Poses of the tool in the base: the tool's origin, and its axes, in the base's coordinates. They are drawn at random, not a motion.
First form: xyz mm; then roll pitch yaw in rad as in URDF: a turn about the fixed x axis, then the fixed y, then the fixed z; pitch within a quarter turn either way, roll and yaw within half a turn.
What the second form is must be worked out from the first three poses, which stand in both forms.
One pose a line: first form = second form
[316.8, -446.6, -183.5, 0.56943, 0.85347, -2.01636] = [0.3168, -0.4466, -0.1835, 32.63, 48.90, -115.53]
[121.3, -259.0, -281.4, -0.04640, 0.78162, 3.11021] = [0.1213, -0.2590, -0.2814, -2.66, 44.78, 178.20]
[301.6, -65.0, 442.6, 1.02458, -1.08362, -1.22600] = [0.3016, -0.0650, 0.4426, 58.70, -62.09, -70.24]
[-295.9, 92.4, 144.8, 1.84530, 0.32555, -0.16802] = [-0.2959, 0.0924, 0.1448, 105.73, 18.65, -9.63]
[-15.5, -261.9, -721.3, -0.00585, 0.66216, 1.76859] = [-0.0155, -0.2619, -0.7213, -0.34, 37.94, 101.33]
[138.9, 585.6, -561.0, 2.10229, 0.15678, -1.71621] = [0.1389, 0.5856, -0.5610, 120.45, 8.98, -98.33]
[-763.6, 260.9, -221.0, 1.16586, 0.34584, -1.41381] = [-0.7636, 0.2609, -0.2210, 66.80, 19.82, -81.01]
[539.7, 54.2, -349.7, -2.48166, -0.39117, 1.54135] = [0.5397, 0.0542, -0.3497, -142.19, -22.41, 88.31]
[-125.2, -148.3, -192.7, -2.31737, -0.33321, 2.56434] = [-0.1252, -0.1483, -0.1927, -132.78, -19.09, 146.93]
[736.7, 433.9, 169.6, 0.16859, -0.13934, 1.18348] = [0.7367, 0.4339, 0.1696, 9.66, -7.98, 67.81]
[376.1, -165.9, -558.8, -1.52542, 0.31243, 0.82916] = [0.3761, -0.1659, -0.5588, -87.40, 17.90, 47.51]
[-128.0, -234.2, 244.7, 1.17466, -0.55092, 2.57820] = [-0.1280, -0.2342, 0.2447, 67.30, -31.57, 147.72]
